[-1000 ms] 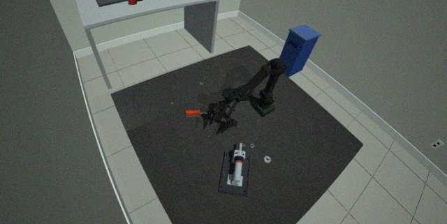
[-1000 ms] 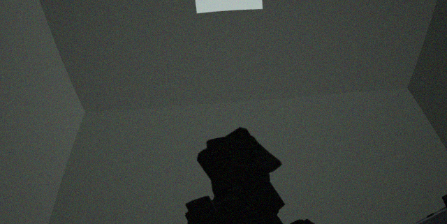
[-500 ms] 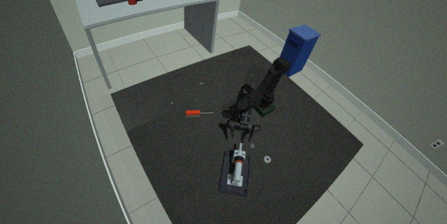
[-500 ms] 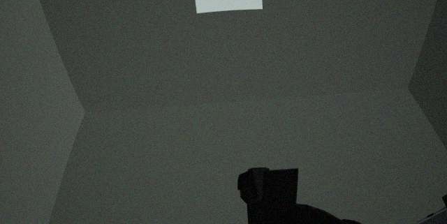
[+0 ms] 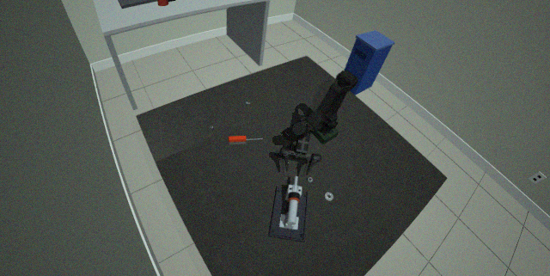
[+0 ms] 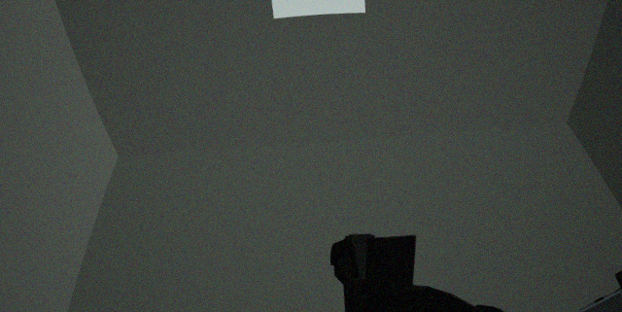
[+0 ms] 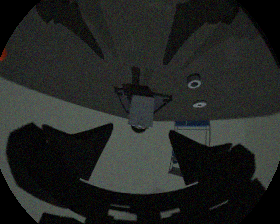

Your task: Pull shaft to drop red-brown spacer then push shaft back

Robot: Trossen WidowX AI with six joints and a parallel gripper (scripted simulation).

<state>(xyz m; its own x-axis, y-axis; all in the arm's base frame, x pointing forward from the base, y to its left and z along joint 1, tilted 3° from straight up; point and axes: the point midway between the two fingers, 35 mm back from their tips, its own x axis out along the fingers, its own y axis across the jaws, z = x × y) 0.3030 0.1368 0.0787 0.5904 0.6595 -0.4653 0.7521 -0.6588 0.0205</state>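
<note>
Right now the pale shaft is 6 cm ahead of my gripper tip, 7 cm to the left of it and 1 cm below it. Also, from my gripper tip: orange-handled screwdriver: 8 cm ahead, 33 cm to the right, 9 cm below.
</note>
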